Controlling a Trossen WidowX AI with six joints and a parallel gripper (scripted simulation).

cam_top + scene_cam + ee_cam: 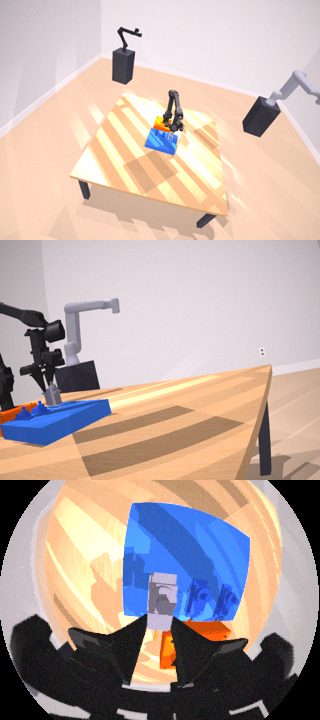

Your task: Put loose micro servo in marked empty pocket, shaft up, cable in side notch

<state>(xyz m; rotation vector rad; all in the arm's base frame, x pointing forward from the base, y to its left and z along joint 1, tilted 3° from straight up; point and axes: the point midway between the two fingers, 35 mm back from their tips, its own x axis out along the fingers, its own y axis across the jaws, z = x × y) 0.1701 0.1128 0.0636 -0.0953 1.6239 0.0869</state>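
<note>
Right now the blue deck is 13 cm ahead of my gripper tip, 8 cm below it and 6 cm to the right of it.
</note>
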